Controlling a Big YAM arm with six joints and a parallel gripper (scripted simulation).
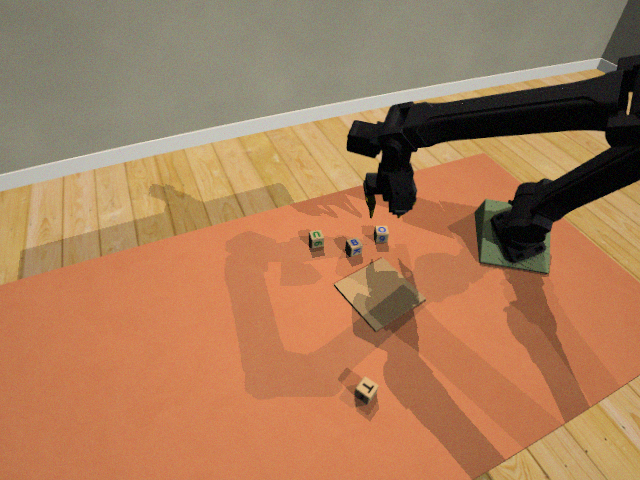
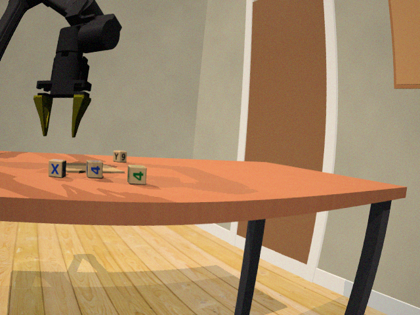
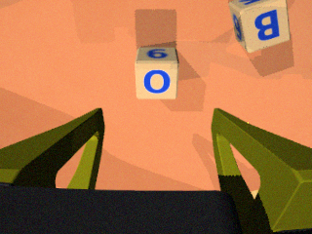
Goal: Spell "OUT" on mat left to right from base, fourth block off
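The O block is 7 cm below my hand. Also, from my hand: tan mat: 6 cm ahead, 15 cm to the left, 8 cm below; wooden block: 8 cm ahead, 2 cm to the left, 7 cm below.
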